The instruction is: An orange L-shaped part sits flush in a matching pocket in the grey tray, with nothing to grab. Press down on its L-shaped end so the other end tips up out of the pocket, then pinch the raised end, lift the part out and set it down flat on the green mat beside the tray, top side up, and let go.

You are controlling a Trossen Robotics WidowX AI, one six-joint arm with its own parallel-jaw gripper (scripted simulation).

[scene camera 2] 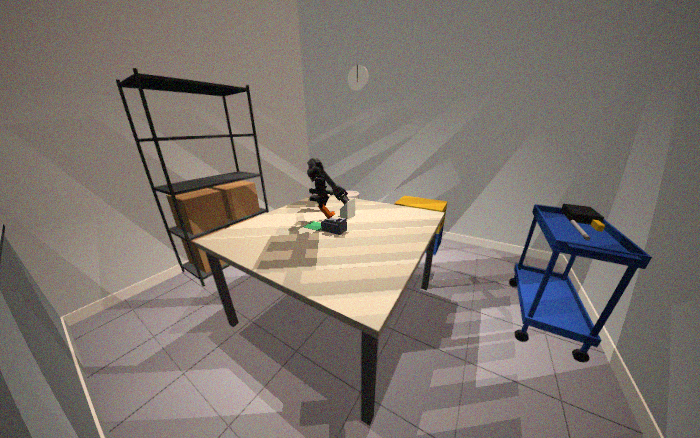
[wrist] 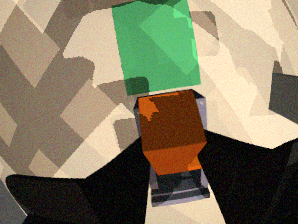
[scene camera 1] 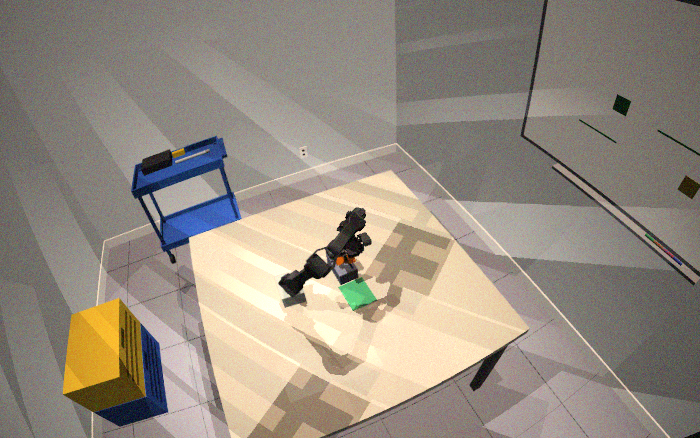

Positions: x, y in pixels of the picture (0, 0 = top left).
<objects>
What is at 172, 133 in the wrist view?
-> An orange L-shaped part.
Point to a green mat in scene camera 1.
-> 357, 293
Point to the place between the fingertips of my gripper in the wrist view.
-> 170, 138
</objects>
